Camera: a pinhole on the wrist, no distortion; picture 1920 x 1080 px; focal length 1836.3 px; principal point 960.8 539.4 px. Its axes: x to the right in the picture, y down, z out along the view. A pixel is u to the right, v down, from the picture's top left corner.
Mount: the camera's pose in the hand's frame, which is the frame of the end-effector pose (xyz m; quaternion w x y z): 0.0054 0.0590 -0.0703 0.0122 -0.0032 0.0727 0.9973
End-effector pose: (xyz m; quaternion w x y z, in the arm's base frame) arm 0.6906 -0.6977 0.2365 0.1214 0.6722 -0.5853 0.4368
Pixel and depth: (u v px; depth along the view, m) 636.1 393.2 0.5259
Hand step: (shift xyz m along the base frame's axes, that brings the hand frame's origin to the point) 0.0357 -0.4158 -0.2519
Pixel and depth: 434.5 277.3 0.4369
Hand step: -0.0128 -0.3790 -0.1766
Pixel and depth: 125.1 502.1 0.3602
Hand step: 0.0139 -0.3401 -0.0861
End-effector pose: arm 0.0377 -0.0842 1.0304 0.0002 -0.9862 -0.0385 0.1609
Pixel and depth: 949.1 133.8 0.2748
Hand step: -0.0422 -0.1601 -0.1872
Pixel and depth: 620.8 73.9 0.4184
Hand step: -0.0085 -0.2197 -0.3413
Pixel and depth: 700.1 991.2 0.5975
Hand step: -0.0932 0.0016 -0.5413
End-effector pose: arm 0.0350 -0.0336 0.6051 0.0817 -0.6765 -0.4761 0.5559
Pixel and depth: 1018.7 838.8 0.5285
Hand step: -0.3566 -0.2335 -0.1932
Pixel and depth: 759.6 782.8 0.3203
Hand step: -0.1781 -0.1115 -0.1589
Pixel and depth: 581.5 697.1 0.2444
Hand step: -0.1090 -0.0721 -0.1474
